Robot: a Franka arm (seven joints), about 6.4 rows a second.
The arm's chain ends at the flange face. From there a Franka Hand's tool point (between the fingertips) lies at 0.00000 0.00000 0.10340 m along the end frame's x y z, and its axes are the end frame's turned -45 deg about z.
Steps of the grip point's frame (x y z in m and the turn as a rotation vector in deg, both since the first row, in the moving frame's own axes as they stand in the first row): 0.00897, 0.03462, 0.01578, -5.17, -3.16, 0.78; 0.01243, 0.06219, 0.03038, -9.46, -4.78, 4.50; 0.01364, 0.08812, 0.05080, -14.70, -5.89, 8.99; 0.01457, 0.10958, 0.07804, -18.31, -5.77, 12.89; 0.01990, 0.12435, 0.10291, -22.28, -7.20, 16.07; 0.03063, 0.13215, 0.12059, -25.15, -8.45, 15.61; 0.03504, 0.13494, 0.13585, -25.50, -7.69, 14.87; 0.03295, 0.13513, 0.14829, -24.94, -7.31, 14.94; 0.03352, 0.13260, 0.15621, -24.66, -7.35, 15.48
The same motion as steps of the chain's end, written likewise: 0.02833, 0.00751, 0.01636, -5.89, 1.42, 0.78; 0.04754, 0.01690, 0.03214, -10.07, 3.31, 4.50; 0.06295, 0.02596, 0.05472, -14.56, 6.23, 8.99; 0.07563, 0.03551, 0.08377, -17.03, 8.87, 12.89; 0.08870, 0.03512, 0.11137, -20.85, 10.66, 16.07; 0.10050, 0.02811, 0.13141, -23.76, 11.81, 15.61; 0.10389, 0.02738, 0.14676, -23.47, 12.59, 14.87; 0.10261, 0.03008, 0.15869, -22.80, 12.47, 14.94; 0.10177, 0.02814, 0.16640, -22.63, 12.24, 15.48
